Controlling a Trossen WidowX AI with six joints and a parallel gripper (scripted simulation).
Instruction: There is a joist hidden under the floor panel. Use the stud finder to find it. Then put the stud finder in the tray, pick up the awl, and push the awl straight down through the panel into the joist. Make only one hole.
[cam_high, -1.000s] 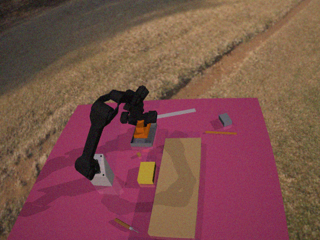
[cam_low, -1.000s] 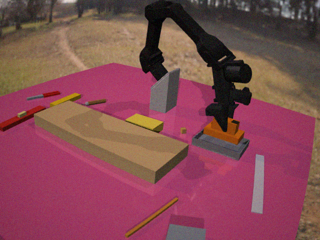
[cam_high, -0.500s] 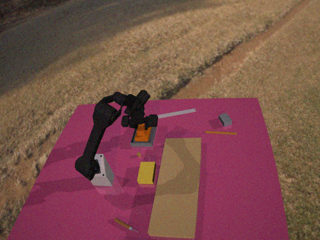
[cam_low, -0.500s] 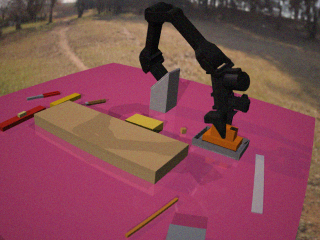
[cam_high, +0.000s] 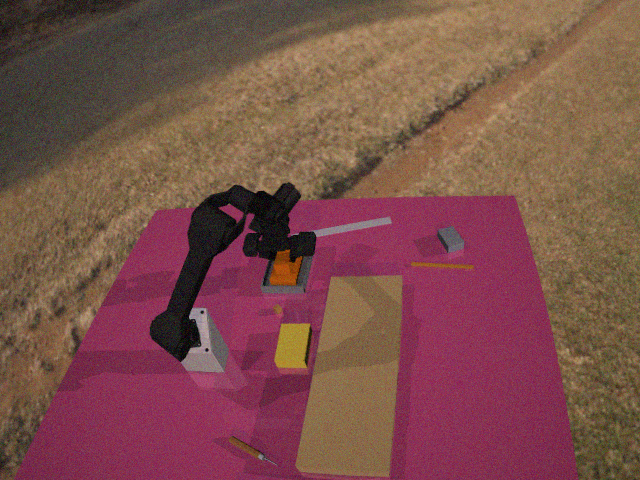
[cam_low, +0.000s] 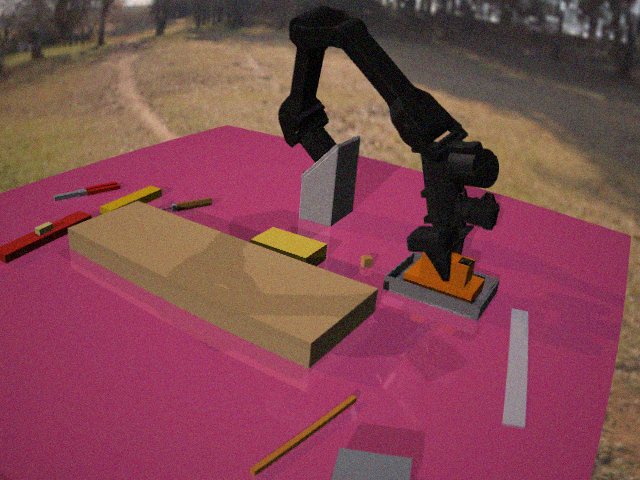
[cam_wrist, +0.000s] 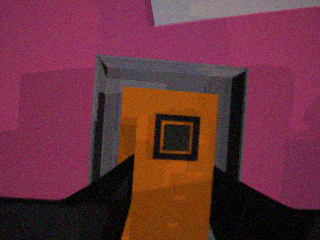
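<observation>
Now: the orange stud finder 20 mm above my gripper tip and 10 mm to the left of it. From my gripper tip the other things lie so: white strip: 150 mm ahead, 140 mm to the left, 30 mm below; then small tan cube: 150 mm to the right, 20 mm below, 20 mm behind; then tray: 20 mm below, 10 mm to the right.
</observation>
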